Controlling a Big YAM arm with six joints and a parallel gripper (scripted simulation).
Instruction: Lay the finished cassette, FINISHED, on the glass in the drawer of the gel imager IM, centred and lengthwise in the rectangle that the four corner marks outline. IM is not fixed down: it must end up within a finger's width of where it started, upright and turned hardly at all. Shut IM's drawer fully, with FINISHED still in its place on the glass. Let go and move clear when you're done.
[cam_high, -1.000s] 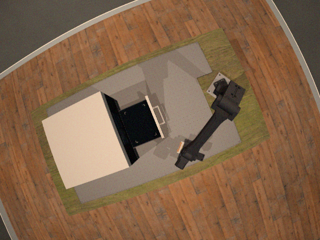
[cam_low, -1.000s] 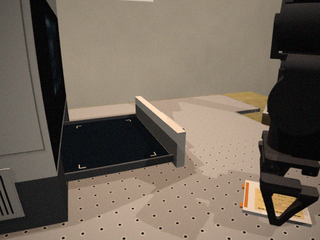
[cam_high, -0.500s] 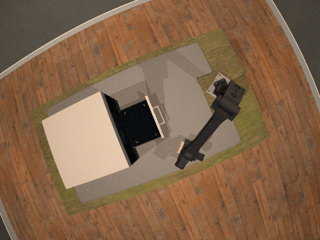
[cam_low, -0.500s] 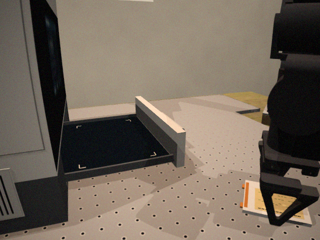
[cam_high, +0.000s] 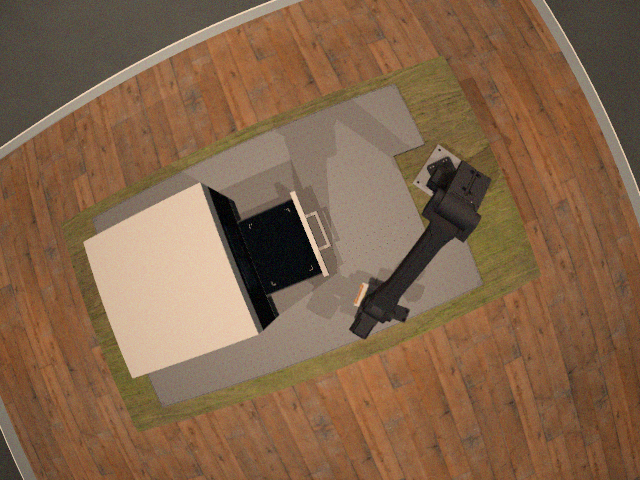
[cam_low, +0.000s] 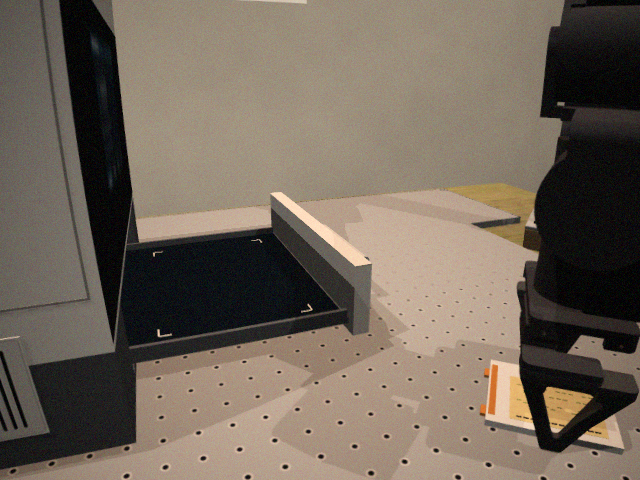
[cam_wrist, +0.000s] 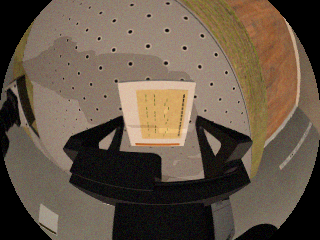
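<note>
The cassette is 1 cm to the right of my hand and 1 cm below it. The rest, counted from my hand: imager drawer (20 cm ahead, 28 cm to the right, 3 cm above).
</note>
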